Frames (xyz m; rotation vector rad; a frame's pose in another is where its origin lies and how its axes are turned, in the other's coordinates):
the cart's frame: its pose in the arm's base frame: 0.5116 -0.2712 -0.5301 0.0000 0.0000 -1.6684
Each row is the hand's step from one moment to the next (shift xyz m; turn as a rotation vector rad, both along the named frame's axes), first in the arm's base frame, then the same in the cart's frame.
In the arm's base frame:
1: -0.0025 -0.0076 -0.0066 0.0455 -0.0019 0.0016
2: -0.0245 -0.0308 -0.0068 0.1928 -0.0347 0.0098
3: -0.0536 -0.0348 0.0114 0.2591 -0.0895 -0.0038
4: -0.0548 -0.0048 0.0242 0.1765 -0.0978 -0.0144
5: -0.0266 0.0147 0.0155 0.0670 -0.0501 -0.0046
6: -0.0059 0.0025 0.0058 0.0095 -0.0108 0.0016
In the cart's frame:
1: 0.0078 -0.0017 -0.0066 -0.0025 0.0455 0.0016
2: 0.0330 -0.0214 -0.0068 0.0157 0.1953 0.0098
3: 0.0399 -0.0500 0.0114 0.0638 0.2666 -0.0038
4: 0.0101 -0.0541 0.0242 0.0801 0.1852 -0.0144
5: -0.0120 -0.0279 0.0155 0.0433 0.0716 -0.0046
6: -0.0019 -0.0061 0.0058 0.0098 0.0105 0.0016

